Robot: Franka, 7 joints.
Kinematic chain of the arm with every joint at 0, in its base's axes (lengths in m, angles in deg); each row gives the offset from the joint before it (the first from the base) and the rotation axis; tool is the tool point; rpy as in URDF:
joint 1: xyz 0 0 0.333 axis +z
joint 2: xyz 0 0 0 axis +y
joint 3: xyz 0 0 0.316 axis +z
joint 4: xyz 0.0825 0 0 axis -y
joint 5: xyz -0.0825 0 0.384 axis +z
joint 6: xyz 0 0 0 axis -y
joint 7: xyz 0.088 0 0 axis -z
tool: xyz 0 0 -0.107 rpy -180 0 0
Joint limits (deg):
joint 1: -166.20..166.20
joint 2: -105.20..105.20
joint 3: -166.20..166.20
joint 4: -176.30..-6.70
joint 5: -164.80..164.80
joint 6: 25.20..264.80
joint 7: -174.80..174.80
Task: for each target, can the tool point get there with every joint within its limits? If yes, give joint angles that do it. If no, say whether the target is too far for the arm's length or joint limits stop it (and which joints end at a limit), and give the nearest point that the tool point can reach.
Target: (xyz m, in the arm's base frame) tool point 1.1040 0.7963 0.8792
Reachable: no: too far | nearest point 0.6457 0.4658 0.6525 | short by 0.609 m
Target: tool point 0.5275 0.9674 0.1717
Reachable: no: too far | nearest point 0.4064 0.7453 0.2087 | short by 0.256 m
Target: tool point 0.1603 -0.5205 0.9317
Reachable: yes | joints 40.04 -24.07 -87.46 -62.69 -77.67 152.60 82.64
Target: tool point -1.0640 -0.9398 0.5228
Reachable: no: too far | nearest point -0.6373 -0.5629 0.4467 | short by 0.574 m
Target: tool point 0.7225 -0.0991 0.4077
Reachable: yes | joints 138.48 -68.35 -111.50 -81.55 -1.95 229.21 -146.19
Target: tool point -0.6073 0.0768 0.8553
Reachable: yes | joints 18.87 -64.83 35.64 -54.45 138.55 80.51 -138.37
